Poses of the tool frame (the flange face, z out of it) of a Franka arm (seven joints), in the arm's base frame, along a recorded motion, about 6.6 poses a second.
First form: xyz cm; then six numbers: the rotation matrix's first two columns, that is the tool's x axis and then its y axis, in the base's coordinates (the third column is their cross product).
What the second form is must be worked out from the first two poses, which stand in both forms.
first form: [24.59 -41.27 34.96 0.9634 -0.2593 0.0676 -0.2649 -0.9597 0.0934]
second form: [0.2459 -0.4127 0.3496 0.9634 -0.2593 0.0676 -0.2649 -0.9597 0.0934]
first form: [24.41 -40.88 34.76 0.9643 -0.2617 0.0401 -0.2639 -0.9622 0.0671]
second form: [0.2441 -0.4088 0.3476 0.9643 -0.2617 0.0401 -0.2639 -0.9622 0.0671]
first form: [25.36 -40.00 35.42 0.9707 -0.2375 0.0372 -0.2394 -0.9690 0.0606]
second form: [0.2536 -0.4000 0.3542 0.9707 -0.2375 0.0372 -0.2394 -0.9690 0.0606]
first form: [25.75 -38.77 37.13 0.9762 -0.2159 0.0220 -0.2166 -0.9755 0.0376]
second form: [0.2575 -0.3877 0.3713 0.9762 -0.2159 0.0220 -0.2166 -0.9755 0.0376]
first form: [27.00 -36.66 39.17 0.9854 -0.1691 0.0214 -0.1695 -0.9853 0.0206]
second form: [0.2700 -0.3666 0.3917 0.9854 -0.1691 0.0214 -0.1695 -0.9853 0.0206]
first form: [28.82 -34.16 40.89 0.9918 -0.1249 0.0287 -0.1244 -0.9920 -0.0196]
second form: [0.2882 -0.3416 0.4089 0.9918 -0.1249 0.0287 -0.1244 -0.9920 -0.0196]
